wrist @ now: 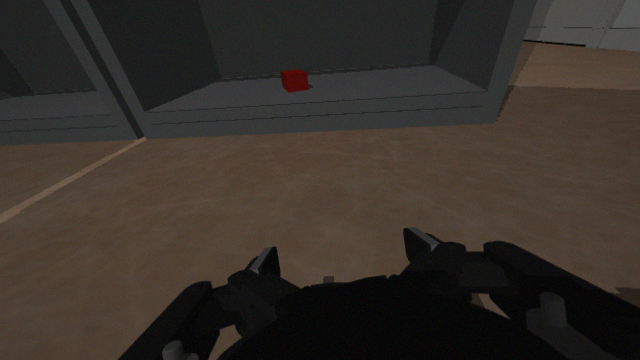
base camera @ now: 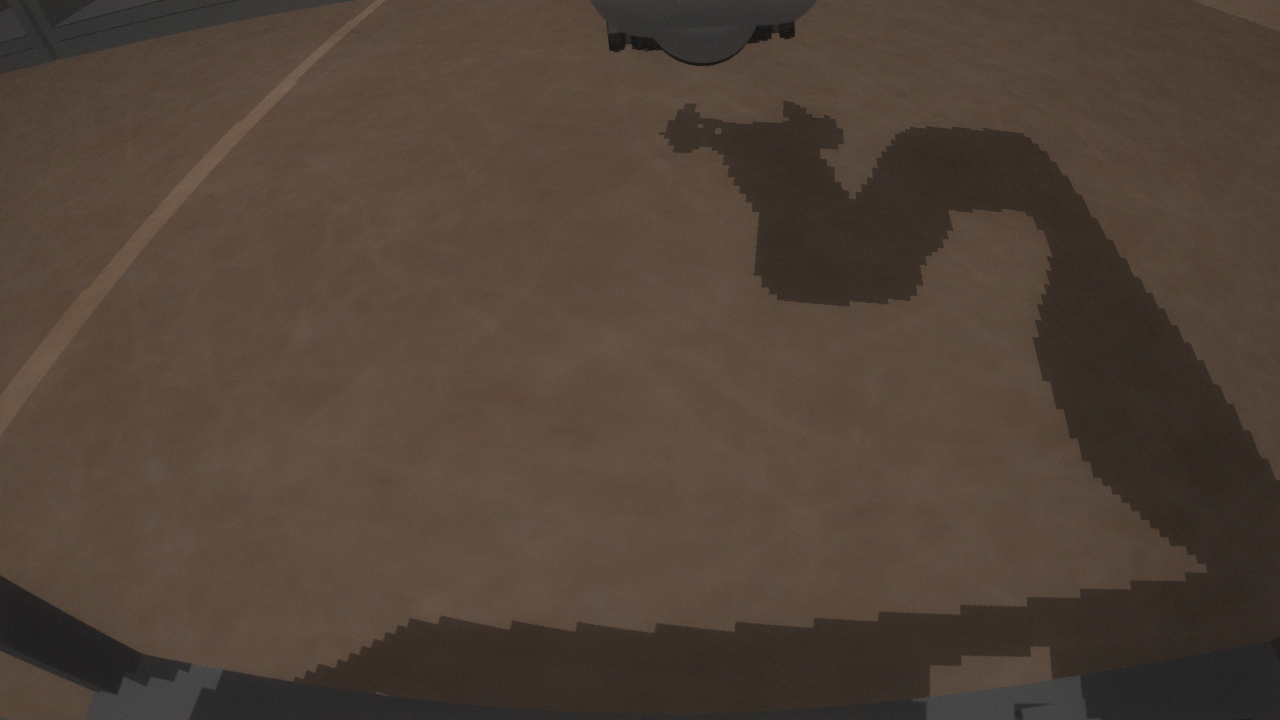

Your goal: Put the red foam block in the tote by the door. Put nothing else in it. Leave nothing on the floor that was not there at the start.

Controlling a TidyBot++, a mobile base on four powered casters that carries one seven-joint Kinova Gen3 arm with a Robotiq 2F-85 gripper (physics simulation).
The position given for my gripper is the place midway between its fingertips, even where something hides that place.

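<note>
My gripper (base camera: 700,35) is visible in the base camera; the wrist view also shows my gripper (wrist: 341,251).
</note>
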